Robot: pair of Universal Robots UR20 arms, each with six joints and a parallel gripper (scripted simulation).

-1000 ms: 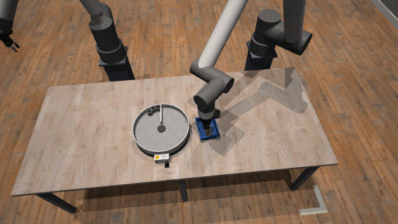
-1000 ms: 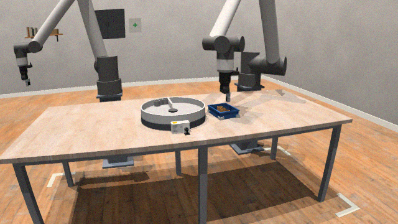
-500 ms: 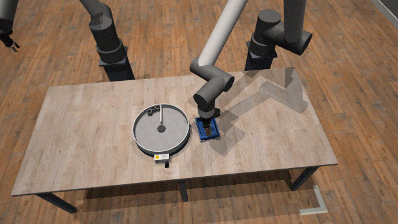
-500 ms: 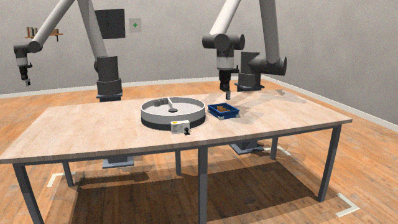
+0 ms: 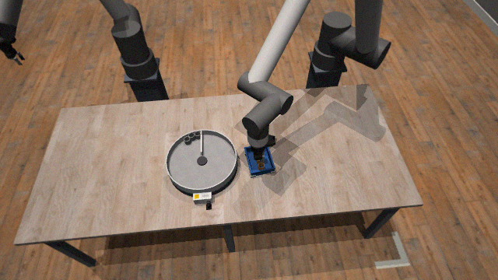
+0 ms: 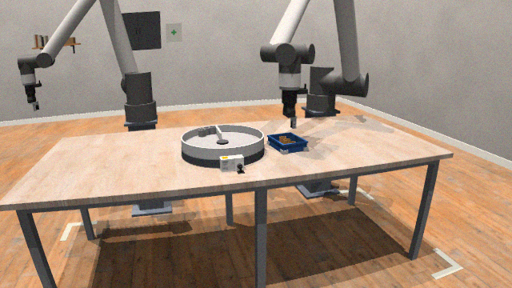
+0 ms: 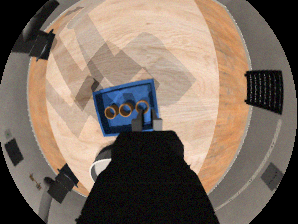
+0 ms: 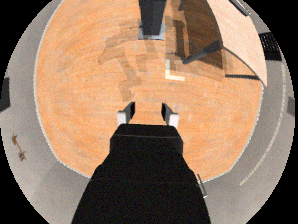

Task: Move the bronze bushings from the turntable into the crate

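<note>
The blue crate is 60 mm behind my left hand, 10 mm to the right of it and 120 mm below it. From my left hand the other things lie so: turntable (60 mm behind, 350 mm to the right, 90 mm below).
</note>
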